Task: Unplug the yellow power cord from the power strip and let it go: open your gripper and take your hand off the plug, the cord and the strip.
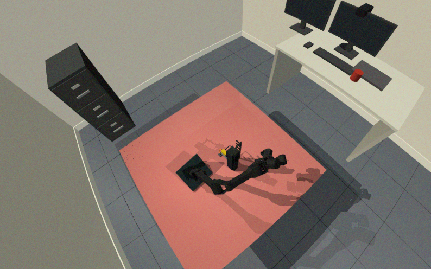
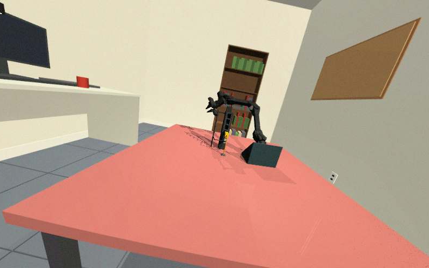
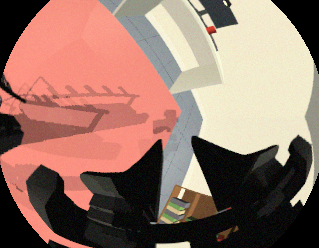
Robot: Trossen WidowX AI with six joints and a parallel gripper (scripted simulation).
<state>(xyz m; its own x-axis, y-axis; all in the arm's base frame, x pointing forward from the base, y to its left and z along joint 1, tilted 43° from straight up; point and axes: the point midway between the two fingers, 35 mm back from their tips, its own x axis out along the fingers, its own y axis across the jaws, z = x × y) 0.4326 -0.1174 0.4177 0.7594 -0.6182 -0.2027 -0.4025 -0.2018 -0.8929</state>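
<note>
Right now the yellow plug is 320 mm to the left of my gripper tip, 200 mm behind it and 110 mm below it.
</note>
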